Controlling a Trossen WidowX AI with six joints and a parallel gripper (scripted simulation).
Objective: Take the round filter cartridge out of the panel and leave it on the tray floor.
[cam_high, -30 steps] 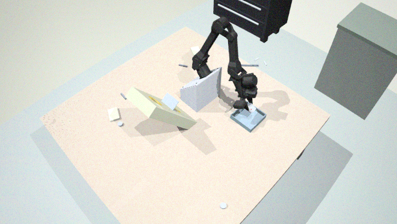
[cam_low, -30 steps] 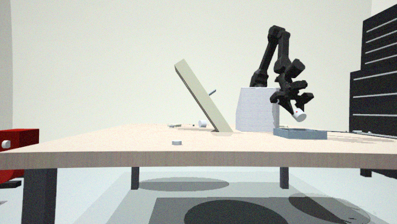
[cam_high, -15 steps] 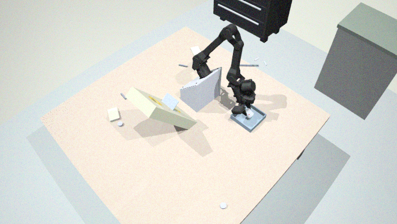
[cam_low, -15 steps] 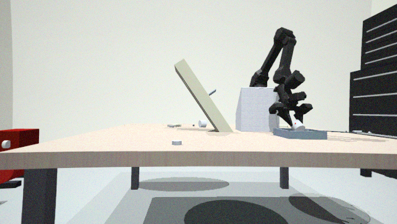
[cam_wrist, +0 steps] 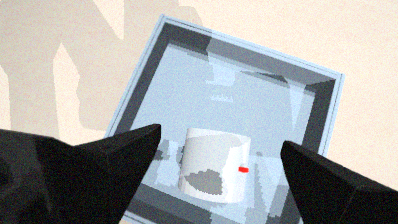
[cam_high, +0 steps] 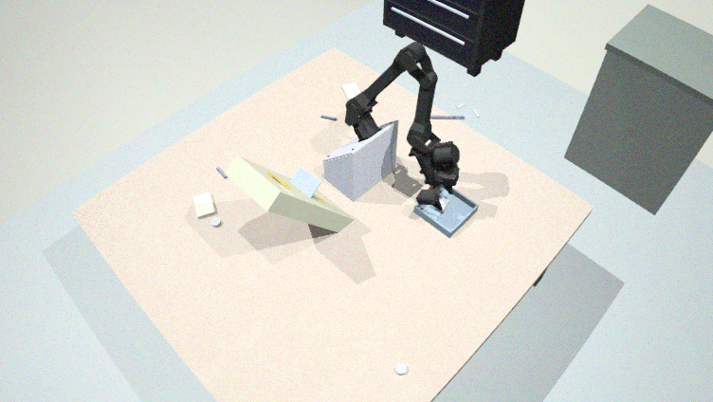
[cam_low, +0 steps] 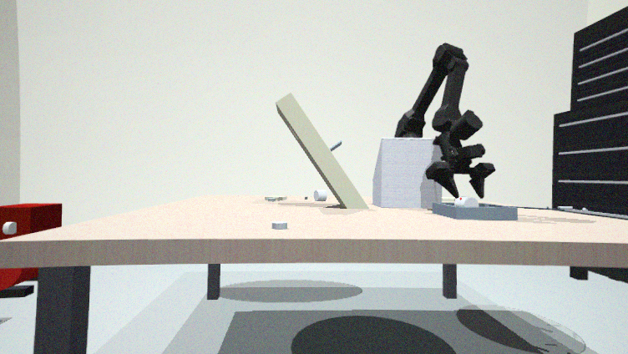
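Now: the white round filter cartridge 20 mm to the right of my gripper tip and 20 mm below it. Round my gripper tip: blue-grey tray (40 mm below).
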